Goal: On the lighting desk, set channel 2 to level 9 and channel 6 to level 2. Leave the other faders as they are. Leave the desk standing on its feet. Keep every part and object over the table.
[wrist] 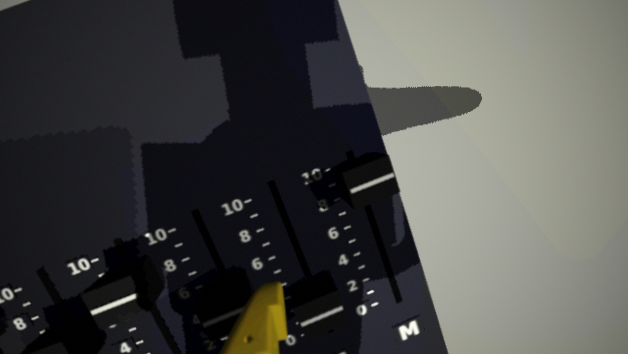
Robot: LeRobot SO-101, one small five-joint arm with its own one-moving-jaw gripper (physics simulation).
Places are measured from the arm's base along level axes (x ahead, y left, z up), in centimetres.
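Where they show: end effector, tool point: (283,302).
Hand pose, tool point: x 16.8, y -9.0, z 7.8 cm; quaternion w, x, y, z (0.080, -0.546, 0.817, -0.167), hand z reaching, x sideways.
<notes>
After its pixels a point has its place.
The dark lighting desk (75,60) {x 23.9, y -7.4, z 5.5 cm} fills the left and middle, tilted in the view. The channel 6 fader knob (322,306) {x 15.6, y -9.5, z 6.8 cm} has its white line low on its scale, around the 1 to 2 marks. The channel 2 fader does not show. My gripper (273,290) is fully open: one yellow notched jaw shows at the bottom centre, and the moving jaw is out of the picture. The jaw's tip lies between the channel 5 knob and the channel 6 knob in the view; whether it touches either is unclear.
The channel 5 knob (227,300) {x 17.1, y -7.6, z 6.8 cm} is left of the jaw and the channel 4 knob (111,296) {x 18.6, y -5.4, z 6.8 cm} farther left. The channel 3 knob is partly cut off at the bottom left. The M fader knob (371,182) {x 17.8, y -12.1, z 6.8 cm} is high at the desk's right edge. The pale table (520,200) {x 10.4, y -20.3, z 0.0 cm} lies beyond.
</notes>
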